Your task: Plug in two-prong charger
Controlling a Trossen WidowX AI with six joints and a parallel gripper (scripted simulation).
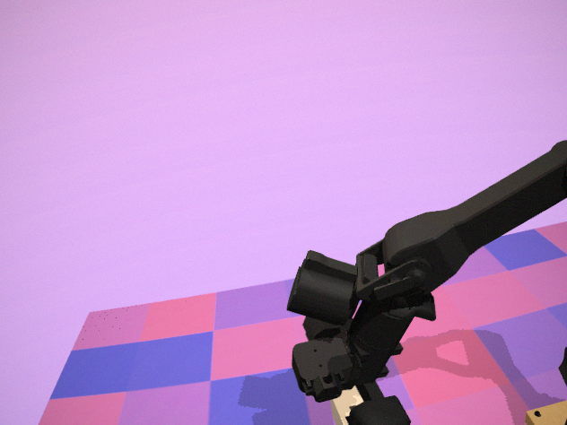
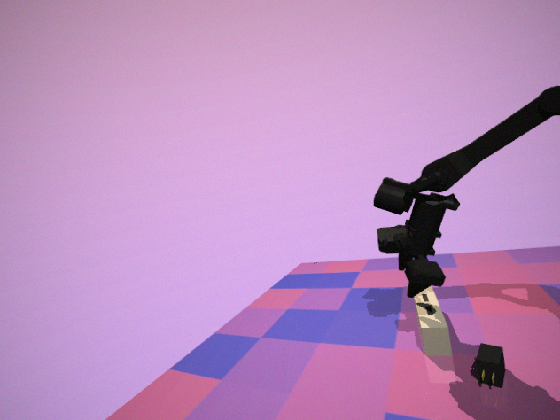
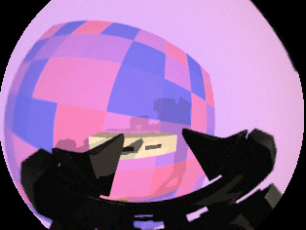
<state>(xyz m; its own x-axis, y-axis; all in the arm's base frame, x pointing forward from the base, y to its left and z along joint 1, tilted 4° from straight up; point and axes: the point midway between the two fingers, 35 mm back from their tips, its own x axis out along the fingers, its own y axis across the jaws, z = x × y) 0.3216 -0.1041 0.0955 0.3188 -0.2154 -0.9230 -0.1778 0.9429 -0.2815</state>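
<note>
Right now the charger is 17 cm to the left of my gripper tip, 11 cm behind it and 8 cm below it.
</note>
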